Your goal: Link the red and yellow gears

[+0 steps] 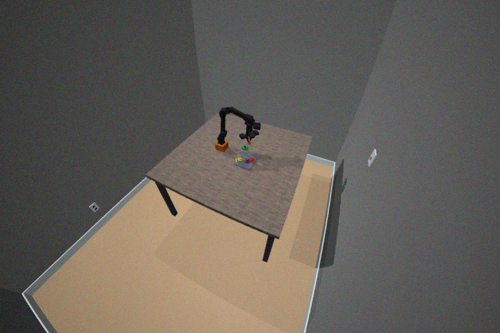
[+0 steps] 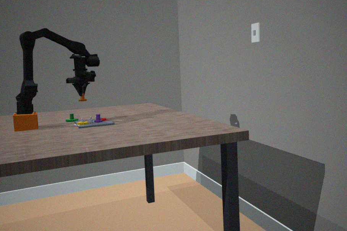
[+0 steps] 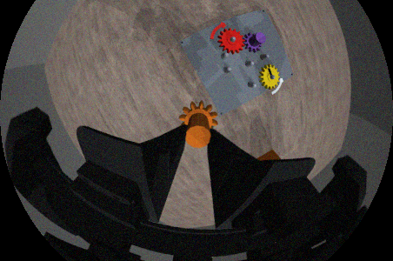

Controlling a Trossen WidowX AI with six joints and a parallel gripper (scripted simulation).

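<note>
My gripper tip is 70 mm short of the purple gear, 150 mm to the left of it and 110 mm above it. Also, from my gripper tip: green gear 60 mm behind, 30 mm to the left, 120 mm below; red gear 80 mm ahead, 110 mm to the right, 120 mm below; orange gear 10 mm below.
</note>
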